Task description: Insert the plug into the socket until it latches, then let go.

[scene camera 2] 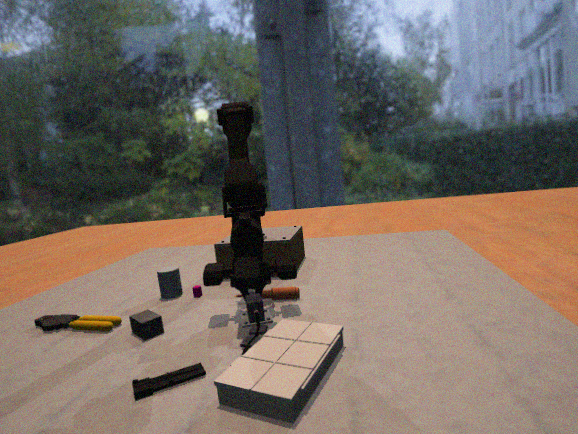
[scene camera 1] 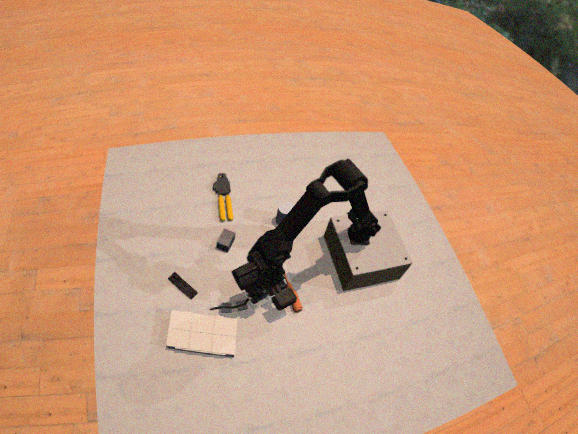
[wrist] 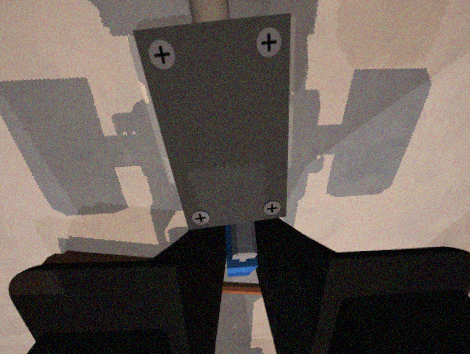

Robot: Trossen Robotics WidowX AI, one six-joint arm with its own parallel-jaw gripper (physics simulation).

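Seen in the pictures: gripper, fingertip midpoint: (scene camera 1: 270, 288); arm's base at its link origin: (scene camera 1: 358, 236).
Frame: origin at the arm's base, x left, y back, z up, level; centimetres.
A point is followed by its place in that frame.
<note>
The plug (wrist: 242, 271) @(x 12.5, y -25.8, z -7.4 cm), blue with a grey latch lever on top, is between my fingers. My gripper (wrist: 236, 209) @(x 13.3, y -27.3, z -9.9 cm) (scene camera 2: 254, 320) @(x 13.3, y -27.3, z -9.9 cm) is shut on it. The socket (wrist: 225, 125) @(x 16.3, y -31.9, z -6.0 cm) is a dark grey housing with four screws. Its near edge meets my fingertips in the wrist view, and the latch lever runs up to that edge. The plug's front end is hidden under the housing and fingers, so its depth and latching cannot be told. The housing looks tilted, with its far end higher. A pale cable sleeve (wrist: 210, 10) @(x 17.6, y -34.0, z -7.5 cm) leaves that far end. In scene camera 1 the arm hides the plug.
A tiled flat box (scene camera 1: 202, 332) @(x 29.2, y -47.5, z -6.9 cm) (scene camera 2: 295, 345) @(x 30.0, y -46.0, z -7.0 cm) stands close to the socket's cable (scene camera 2: 260, 330) @(x 19.6, y -36.9, z -9.9 cm). A black bar (scene camera 1: 182, 285) @(x 13.4, y -54.2, z -9.5 cm) (scene camera 2: 170, 381) @(x 14.4, y -55.3, z -9.3 cm), a dark cube (scene camera 1: 226, 240) @(x -2.0, y -41.0, z -6.9 cm) (scene camera 2: 146, 325) @(x -0.9, y -43.4, z -7.7 cm), yellow-handled pliers (scene camera 1: 226, 205) @(x -17.9, y -41.4, z -8.8 cm) (scene camera 2: 92, 324) @(x -15.8, y -43.6, z -8.7 cm), an orange-handled screwdriver (scene camera 1: 296, 300) @(x 18.3, y -20.3, z -7.7 cm) (scene camera 2: 282, 293) @(x 18.0, y -21.8, z -8.6 cm) and a grey cylinder (scene camera 2: 170, 283) @(x -11.5, y -23.5, z -6.5 cm) lie around.
</note>
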